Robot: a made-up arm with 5 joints.
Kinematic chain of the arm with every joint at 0, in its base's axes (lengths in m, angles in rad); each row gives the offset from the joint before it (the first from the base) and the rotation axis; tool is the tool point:
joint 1: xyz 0 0 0.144 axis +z
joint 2: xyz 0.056 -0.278 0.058 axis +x
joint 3: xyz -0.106 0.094 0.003 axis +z
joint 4: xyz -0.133 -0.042 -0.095 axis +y
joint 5: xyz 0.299 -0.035 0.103 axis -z
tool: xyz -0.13 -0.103 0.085
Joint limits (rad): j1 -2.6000..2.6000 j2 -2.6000..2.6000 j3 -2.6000..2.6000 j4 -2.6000..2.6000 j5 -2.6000..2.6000
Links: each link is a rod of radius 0.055 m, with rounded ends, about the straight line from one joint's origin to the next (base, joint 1, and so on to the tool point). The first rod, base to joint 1, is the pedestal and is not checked.
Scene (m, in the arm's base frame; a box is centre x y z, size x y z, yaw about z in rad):
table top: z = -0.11
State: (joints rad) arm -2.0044 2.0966 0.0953 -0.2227 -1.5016
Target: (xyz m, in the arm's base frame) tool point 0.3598 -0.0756 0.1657
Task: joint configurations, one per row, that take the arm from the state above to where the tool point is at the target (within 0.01 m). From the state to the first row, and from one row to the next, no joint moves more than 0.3 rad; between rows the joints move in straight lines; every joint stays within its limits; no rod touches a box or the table.
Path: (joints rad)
1: -1.7345 2.0796 0.0957 -0.1634 -1.5319
2: -1.4647 2.0626 0.0961 -0.1040 -1.5621
3: -1.1948 2.0456 0.0965 -0.0447 -1.5924
4: -0.9249 2.0286 0.0969 0.0146 -1.6227
5: -0.6550 2.0115 0.0974 0.0739 -1.6530
6: -0.3852 1.9945 0.0978 0.1333 -1.6832
7: -0.1153 1.9775 0.0982 0.1926 -1.7135
8: 0.1546 1.9605 0.0986 0.2519 -1.7438
9: 0.4244 1.9435 0.0990 0.3113 -1.7740

